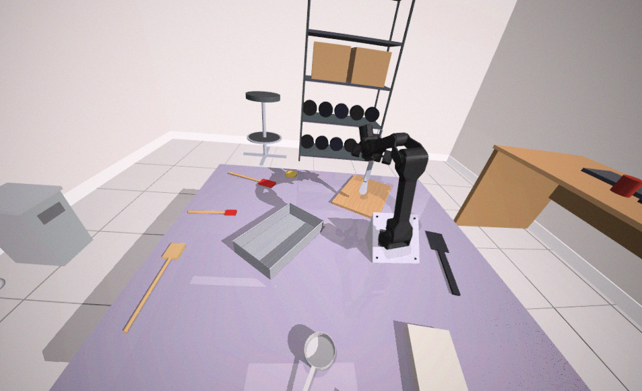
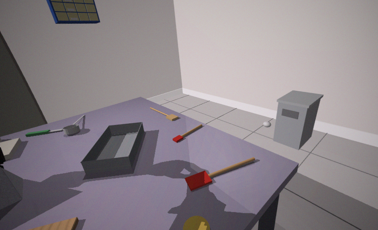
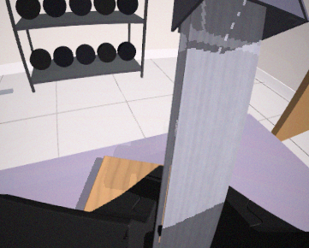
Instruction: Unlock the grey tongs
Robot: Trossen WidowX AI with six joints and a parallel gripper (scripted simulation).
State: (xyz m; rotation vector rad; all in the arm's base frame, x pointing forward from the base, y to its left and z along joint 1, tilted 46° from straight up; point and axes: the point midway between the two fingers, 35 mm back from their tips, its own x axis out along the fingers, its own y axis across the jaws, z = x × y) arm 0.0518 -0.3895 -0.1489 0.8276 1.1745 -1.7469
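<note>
Now: the wooden board 23 cm below my gripper tip and 1 cm to the left of it. Also, from my gripper tip: yellow disc 43 cm ahead, 22 cm below, 12 cm to the right; then grey roasting tin 41 cm to the left, 38 cm ahead, 20 cm below; then black spatula 40 cm to the left, 28 cm behind, 23 cm below.
</note>
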